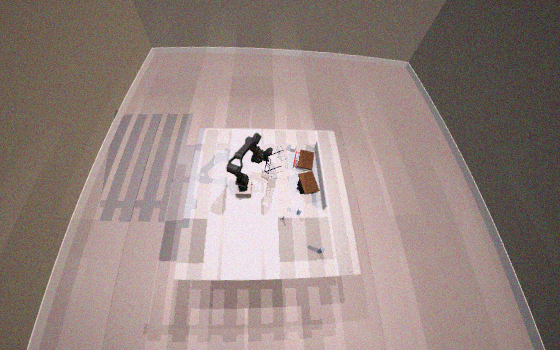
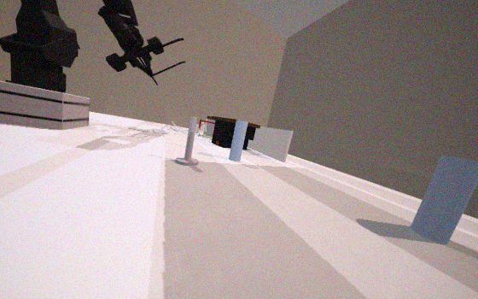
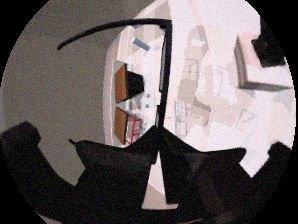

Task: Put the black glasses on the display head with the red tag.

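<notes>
My gripper tip is 260 mm short of the brown head, 180 mm to the left of it and 150 mm above it. The rest, counted from my gripper tip: white panel 420 mm ahead, 100 mm to the right, 150 mm below.
</notes>
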